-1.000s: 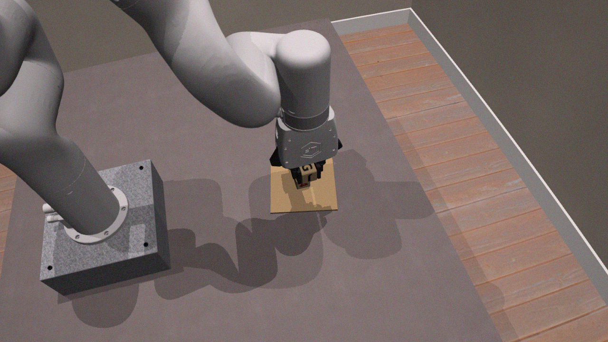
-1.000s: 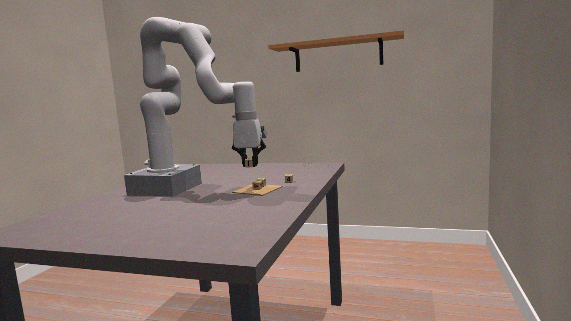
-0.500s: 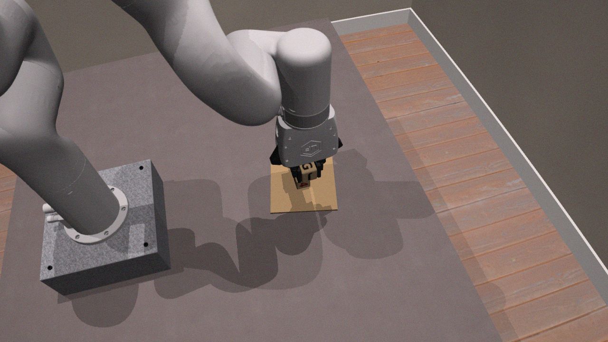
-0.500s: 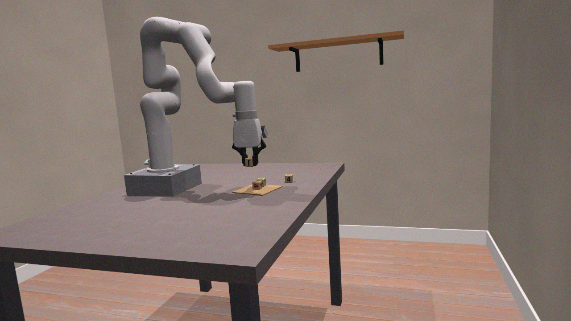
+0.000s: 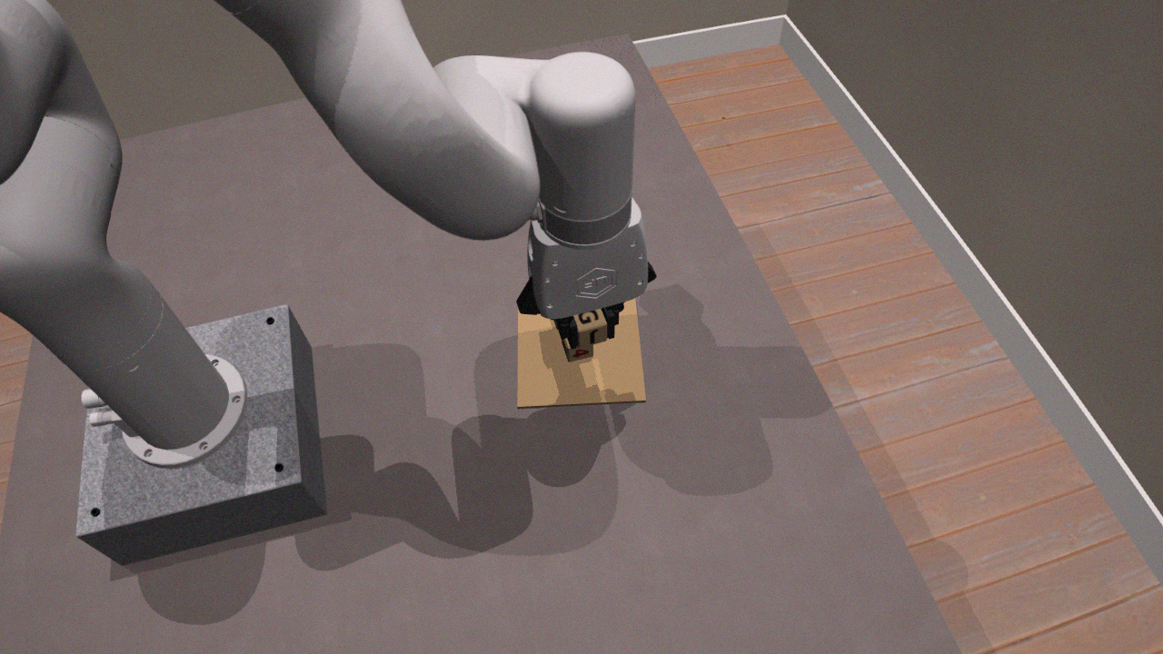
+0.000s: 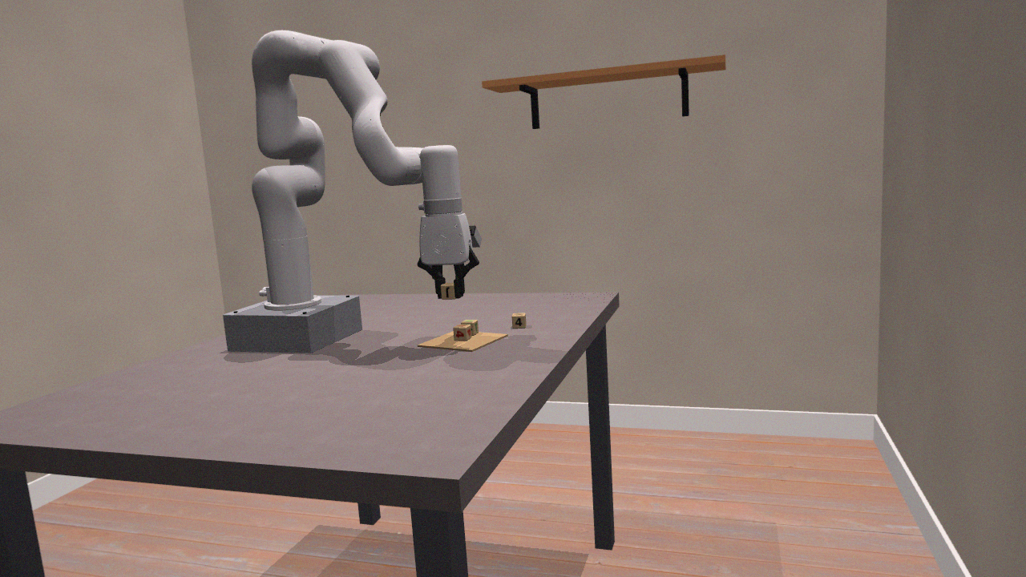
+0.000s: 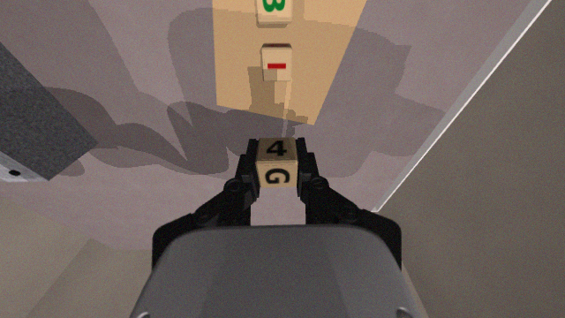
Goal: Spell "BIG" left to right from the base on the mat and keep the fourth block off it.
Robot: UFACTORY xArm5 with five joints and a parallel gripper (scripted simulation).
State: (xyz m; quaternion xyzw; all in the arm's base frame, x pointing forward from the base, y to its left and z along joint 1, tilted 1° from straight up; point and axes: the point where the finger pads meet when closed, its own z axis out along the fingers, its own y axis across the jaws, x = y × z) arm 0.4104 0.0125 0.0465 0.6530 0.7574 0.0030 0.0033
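The tan mat is 12 cm below my hand, 5 cm to the left of it and 1 cm behind it. Round my hand: B block: 11 cm below, 10 cm to the left, 1 cm behind; then G block: 1 cm below.
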